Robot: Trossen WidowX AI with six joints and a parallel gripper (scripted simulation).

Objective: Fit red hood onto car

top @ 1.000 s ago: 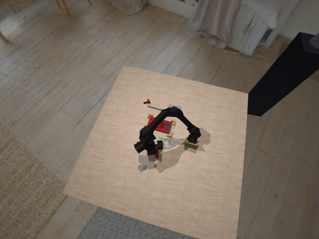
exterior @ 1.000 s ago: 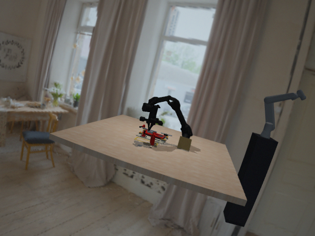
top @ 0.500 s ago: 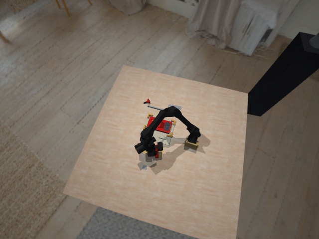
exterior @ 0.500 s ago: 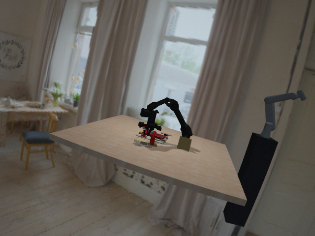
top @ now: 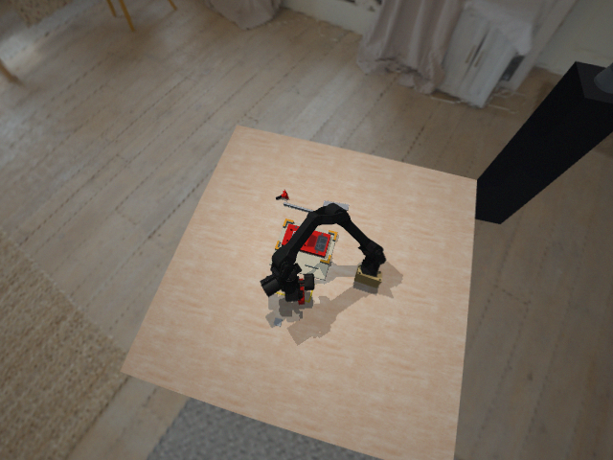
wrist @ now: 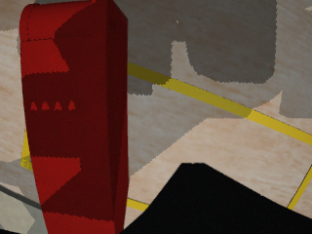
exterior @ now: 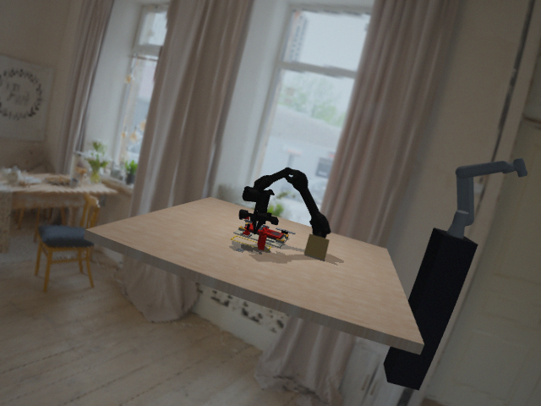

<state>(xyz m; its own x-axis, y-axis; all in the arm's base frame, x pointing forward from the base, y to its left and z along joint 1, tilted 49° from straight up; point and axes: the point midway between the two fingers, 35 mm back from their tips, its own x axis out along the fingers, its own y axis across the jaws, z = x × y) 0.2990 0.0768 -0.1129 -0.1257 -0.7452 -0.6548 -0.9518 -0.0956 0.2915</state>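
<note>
My gripper tip is 4 cm past the red hood and 2 cm above it. The rest, counted from my gripper tip: grey bar (6 cm ahead, 40 cm to the right, 4 cm below).
</note>
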